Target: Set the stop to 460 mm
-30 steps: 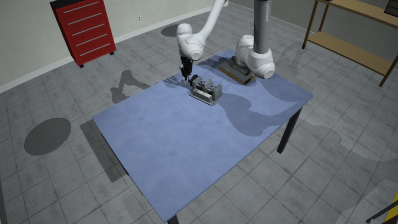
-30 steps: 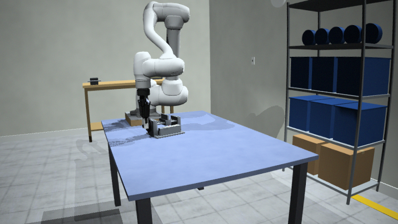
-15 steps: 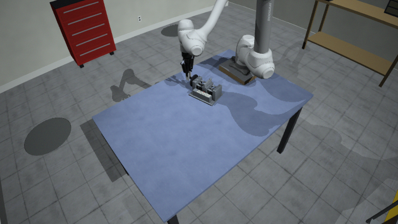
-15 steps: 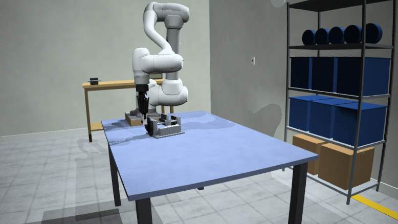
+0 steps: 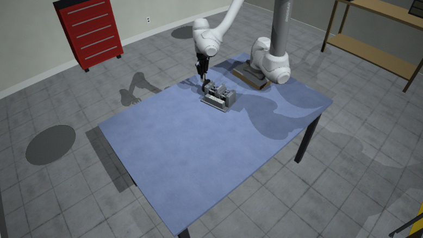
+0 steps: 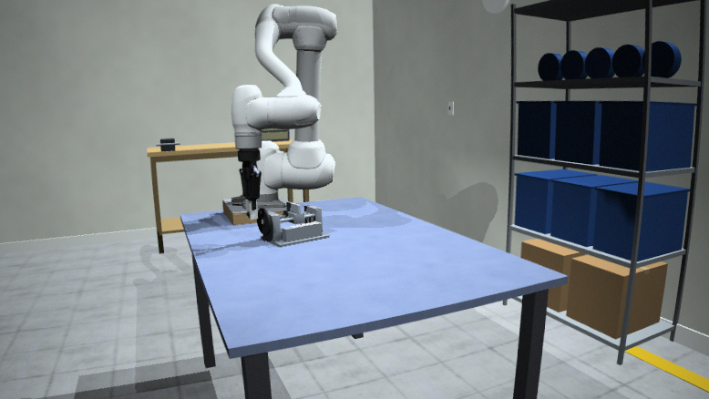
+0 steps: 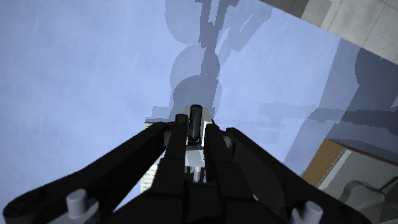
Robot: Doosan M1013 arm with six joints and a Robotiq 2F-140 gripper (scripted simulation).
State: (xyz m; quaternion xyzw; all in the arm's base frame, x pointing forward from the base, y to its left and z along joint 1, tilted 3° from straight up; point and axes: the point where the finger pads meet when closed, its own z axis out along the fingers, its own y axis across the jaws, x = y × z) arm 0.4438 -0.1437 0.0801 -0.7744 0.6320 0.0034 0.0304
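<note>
Right now the black handwheel is 2 cm to the left of my hand and 2 cm below it. Round my hand: grey stop block (16 cm to the left, 3 cm below, 1 cm behind).
</note>
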